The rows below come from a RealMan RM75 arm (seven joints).
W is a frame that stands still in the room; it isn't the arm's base.
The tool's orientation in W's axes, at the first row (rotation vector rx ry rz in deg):
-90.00, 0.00, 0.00
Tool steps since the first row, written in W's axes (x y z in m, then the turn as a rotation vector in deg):
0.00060, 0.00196, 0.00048, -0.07, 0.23, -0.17
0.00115, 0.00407, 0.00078, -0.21, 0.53, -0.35
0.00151, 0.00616, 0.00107, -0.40, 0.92, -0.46
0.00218, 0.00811, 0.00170, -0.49, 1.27, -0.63
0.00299, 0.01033, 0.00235, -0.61, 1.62, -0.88
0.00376, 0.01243, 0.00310, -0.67, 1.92, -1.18
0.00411, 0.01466, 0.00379, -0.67, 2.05, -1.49
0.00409, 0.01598, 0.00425, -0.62, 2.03, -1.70
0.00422, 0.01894, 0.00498, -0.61, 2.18, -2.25
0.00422, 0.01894, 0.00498, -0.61, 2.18, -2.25
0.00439, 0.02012, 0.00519, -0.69, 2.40, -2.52
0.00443, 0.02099, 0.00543, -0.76, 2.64, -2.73
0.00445, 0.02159, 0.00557, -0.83, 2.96, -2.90
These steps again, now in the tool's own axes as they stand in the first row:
0.00060, -0.00048, 0.00196, -0.07, 0.17, 0.23
0.00115, -0.00078, 0.00407, -0.21, 0.35, 0.53
0.00151, -0.00107, 0.00616, -0.40, 0.46, 0.92
0.00218, -0.00170, 0.00811, -0.49, 0.63, 1.27
0.00299, -0.00235, 0.01033, -0.61, 0.88, 1.62
0.00376, -0.00310, 0.01243, -0.67, 1.18, 1.92
0.00411, -0.00379, 0.01466, -0.67, 1.49, 2.05
0.00409, -0.00425, 0.01598, -0.62, 1.70, 2.03
0.00422, -0.00498, 0.01894, -0.61, 2.25, 2.18
0.00422, -0.00498, 0.01894, -0.61, 2.25, 2.18
0.00439, -0.00519, 0.02012, -0.69, 2.52, 2.40
0.00443, -0.00543, 0.02099, -0.76, 2.73, 2.64
0.00445, -0.00557, 0.02159, -0.83, 2.90, 2.96

